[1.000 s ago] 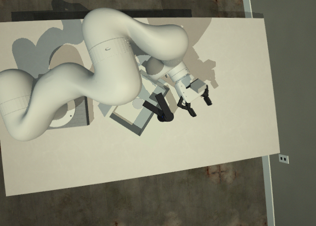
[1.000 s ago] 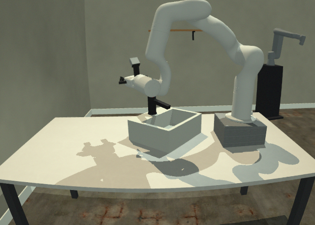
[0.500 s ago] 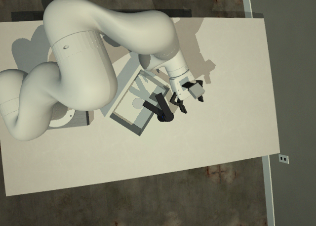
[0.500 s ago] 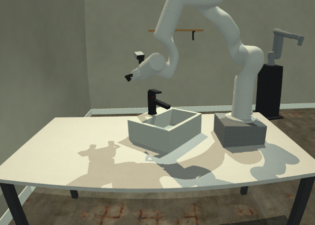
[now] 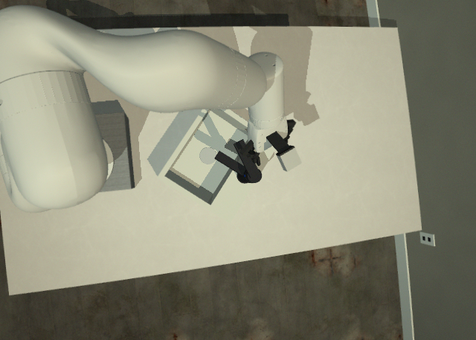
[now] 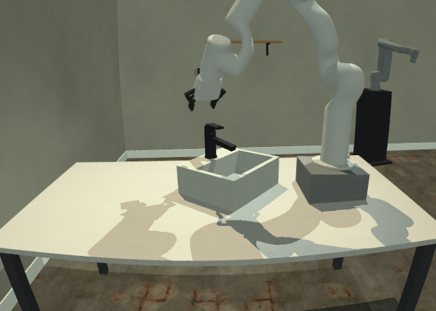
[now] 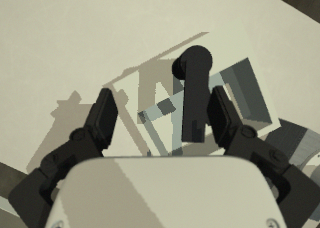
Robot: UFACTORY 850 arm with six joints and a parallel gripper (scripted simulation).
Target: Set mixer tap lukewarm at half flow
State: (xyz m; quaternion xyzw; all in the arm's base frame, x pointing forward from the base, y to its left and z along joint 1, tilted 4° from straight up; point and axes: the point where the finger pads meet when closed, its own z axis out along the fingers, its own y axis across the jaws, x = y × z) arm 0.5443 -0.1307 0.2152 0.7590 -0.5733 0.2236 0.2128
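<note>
The lever is 5 cm behind my hand and 9 cm below it. From my hand the other things lie so: grey sink basin 11 cm behind, 3 cm to the left, 32 cm below; then black mixer tap 5 cm behind, 3 cm to the right, 13 cm below.
</note>
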